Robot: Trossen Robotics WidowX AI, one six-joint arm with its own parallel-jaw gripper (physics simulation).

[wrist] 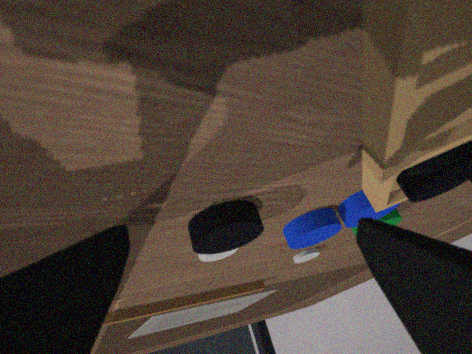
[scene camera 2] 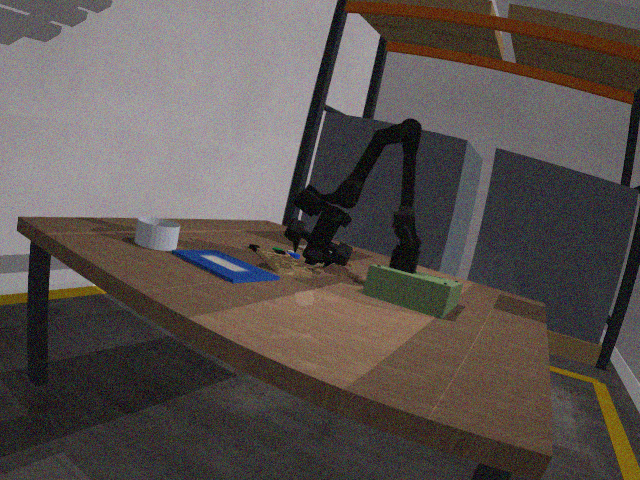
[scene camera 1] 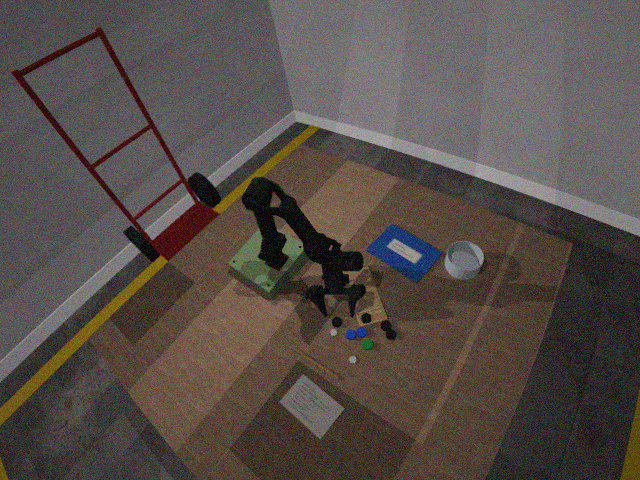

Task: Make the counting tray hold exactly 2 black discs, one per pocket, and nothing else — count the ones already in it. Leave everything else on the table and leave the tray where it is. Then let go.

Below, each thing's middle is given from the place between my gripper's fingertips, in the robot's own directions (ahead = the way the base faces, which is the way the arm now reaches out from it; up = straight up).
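With the tan counting tray (scene camera 1: 370, 303), my hand is 10 mm above it, 30 mm short of it and 110 mm to the right of it. The pencil (wrist: 143, 311) is 10 mm below my hand, 10 mm ahead of it and 160 mm to the right of it, while the grey bowl (scene camera 2: 154, 233) is 20 mm above my hand, 280 mm ahead of it and 370 mm to the left of it.
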